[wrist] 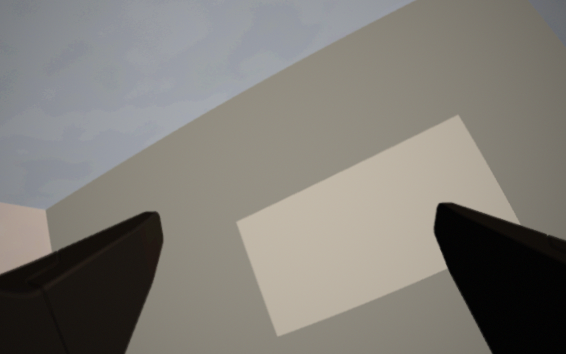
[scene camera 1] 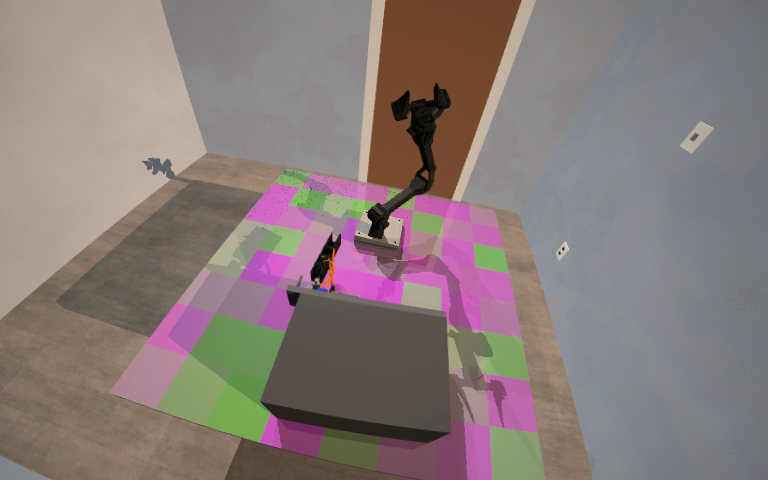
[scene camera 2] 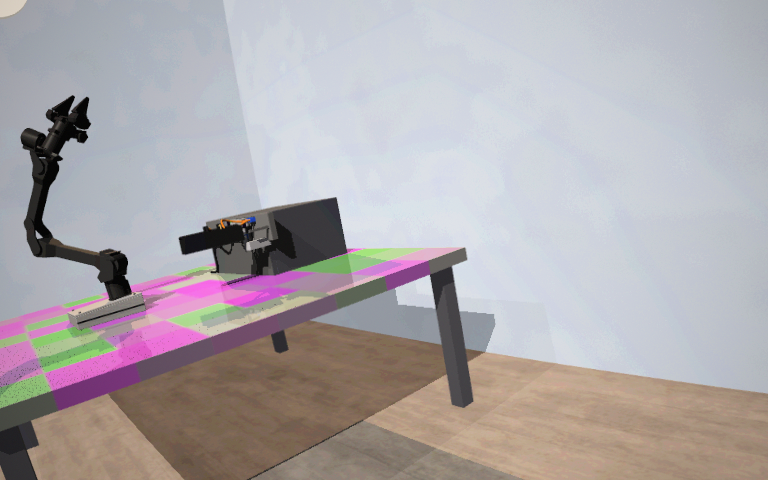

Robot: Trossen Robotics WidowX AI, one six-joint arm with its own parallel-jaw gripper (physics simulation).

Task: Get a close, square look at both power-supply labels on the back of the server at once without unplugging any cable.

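Frame: origin at the arm's base, x ahead, y left, z up, level; millimetres.
Where they show: gripper, fingertip midpoint: (wrist: 299,222) (scene camera 1: 423,87) (scene camera 2: 80,96); arm's base at its link origin: (scene camera 1: 376,233) (scene camera 2: 120,297).
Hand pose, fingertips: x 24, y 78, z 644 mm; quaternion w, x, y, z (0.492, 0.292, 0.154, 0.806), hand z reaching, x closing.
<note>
Each offset is from my fingertips to the top centre of the thing. "spot": to the spot under its first point.
The server, a dark grey box (scene camera 1: 362,362) (scene camera 2: 308,237), stands on the checkered table (scene camera 1: 237,339) (scene camera 2: 362,294). Its cable side faces the arm's base. Orange cables {spot: 315 mm ahead, 177 mm right, 529 mm down} (scene camera 1: 331,268) (scene camera 2: 232,221) and a blue connector {spot: 431 mm ahead, 168 mm right, 493 mm down} (scene camera 1: 322,289) (scene camera 2: 252,219) show there, by a black bar (scene camera 1: 323,261) (scene camera 2: 195,241) that sticks out from it. The power-supply labels cannot be made out in any view. My gripper (scene camera 1: 421,97) (scene camera 2: 79,103) (wrist: 299,222) is open and empty, raised high above the arm's base, away from the server, with its fingers pointing upward. The wrist view faces the ceiling.
The arm's pale base plate (scene camera 1: 390,229) (scene camera 2: 107,311) stands on the table near the cable side. A brown door (scene camera 1: 436,50) is behind the arm. The wrist view shows a grey ceiling (wrist: 200,175) with a pale rectangle (wrist: 345,230) and a bluish wall (wrist: 100,75).
</note>
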